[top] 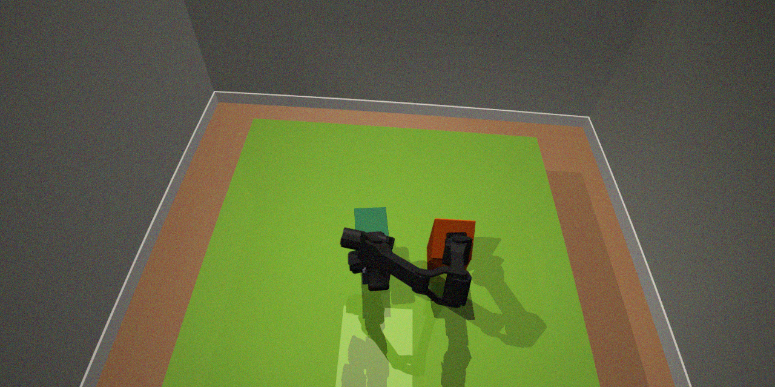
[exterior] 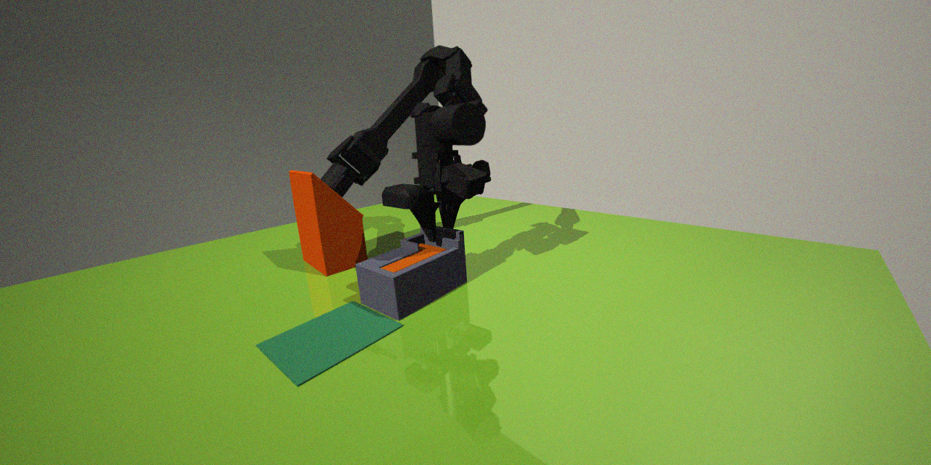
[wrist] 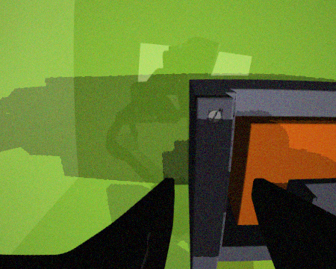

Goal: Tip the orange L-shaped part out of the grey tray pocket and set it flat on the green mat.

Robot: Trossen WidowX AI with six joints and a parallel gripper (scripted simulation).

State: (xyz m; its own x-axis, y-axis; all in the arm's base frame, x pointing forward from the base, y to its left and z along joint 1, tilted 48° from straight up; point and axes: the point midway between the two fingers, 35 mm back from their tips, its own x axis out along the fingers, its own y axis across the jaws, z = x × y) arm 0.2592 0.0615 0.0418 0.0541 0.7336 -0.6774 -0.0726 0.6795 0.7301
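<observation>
Right now my gripper tip is 6 cm to the left of the orange L-shaped part and 2 cm above it. From my gripper tip the other things lie so: mat: 22 cm to the right, 9 cm below, 1 cm ahead.
</observation>
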